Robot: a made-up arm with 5 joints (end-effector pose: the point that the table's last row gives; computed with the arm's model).
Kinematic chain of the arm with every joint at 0, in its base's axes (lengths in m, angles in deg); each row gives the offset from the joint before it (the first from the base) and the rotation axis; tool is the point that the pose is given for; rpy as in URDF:
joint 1: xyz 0 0 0.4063 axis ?
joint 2: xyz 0 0 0 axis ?
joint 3: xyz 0.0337 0 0.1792 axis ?
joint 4: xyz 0.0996 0 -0.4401 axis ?
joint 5: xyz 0.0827 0 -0.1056 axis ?
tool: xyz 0 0 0 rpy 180 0 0
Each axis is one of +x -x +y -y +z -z.
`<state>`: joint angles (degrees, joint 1 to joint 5).
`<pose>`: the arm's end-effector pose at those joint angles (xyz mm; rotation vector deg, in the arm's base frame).
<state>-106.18 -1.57 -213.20 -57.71 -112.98</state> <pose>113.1 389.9 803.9 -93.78 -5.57 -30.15</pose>
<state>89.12 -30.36 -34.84 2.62 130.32</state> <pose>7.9 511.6 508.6 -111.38 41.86 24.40</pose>
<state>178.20 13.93 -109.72 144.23 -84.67</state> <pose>-479.3 15.1 583.7 -91.84 104.04 -42.76</pose>
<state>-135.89 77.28 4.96 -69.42 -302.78</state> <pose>131.5 127.5 133.5 19.55 170.12 14.88</pose>
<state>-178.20 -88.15 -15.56 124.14 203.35</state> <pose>-266.4 -8.4 519.0 -169.87 32.33 -30.41</pose>
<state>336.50 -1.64 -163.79 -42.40 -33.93</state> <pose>-73.0 31.7 1092.2 -33.68 -3.07 119.72</pose>
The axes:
joint 1: +z
joint 2: +y
joint 3: +y
joint 4: +y
joint 5: -z

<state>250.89 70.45 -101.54 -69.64 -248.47</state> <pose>-190.2 -549.0 210.0 39.47 106.57 -137.17</pose>
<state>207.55 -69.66 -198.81 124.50 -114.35</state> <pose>535.2 279.2 546.4 37.44 -12.93 -83.69</pose>
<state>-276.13 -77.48 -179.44 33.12 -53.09</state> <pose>-80.3 -747.3 499.6 21.39 54.23 -139.82</pose>
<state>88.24 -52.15 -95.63 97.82 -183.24</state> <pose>5.0 163.5 963.7 -98.18 95.68 43.15</pose>
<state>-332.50 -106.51 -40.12 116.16 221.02</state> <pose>90.8 47.3 760.9 18.02 152.06 23.48</pose>
